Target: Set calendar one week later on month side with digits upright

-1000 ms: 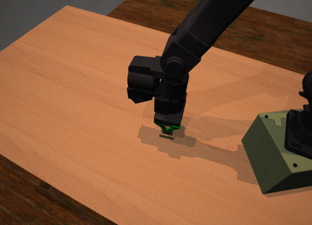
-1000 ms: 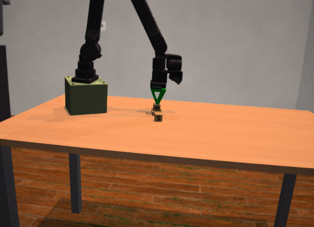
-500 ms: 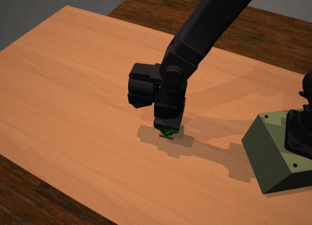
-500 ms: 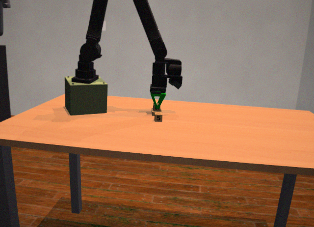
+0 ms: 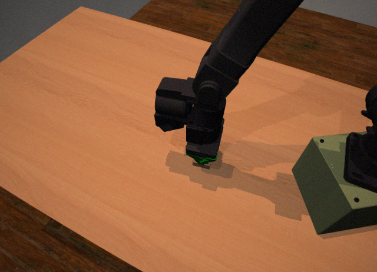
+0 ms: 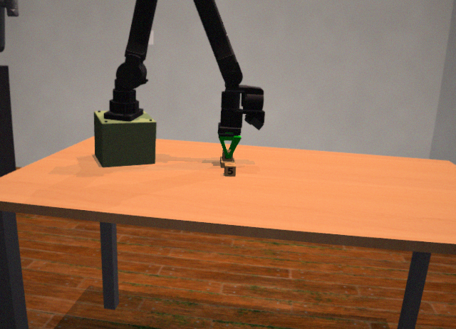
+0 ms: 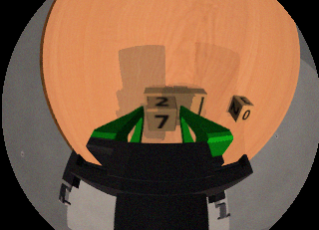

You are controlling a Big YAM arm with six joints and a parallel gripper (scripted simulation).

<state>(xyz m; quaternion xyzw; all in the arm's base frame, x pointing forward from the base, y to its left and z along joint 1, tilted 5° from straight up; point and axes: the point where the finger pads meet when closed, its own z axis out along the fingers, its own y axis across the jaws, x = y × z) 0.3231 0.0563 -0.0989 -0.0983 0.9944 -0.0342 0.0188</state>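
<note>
Now: hand 2 cm to the left of the tray and 2 cm above it.
</note>
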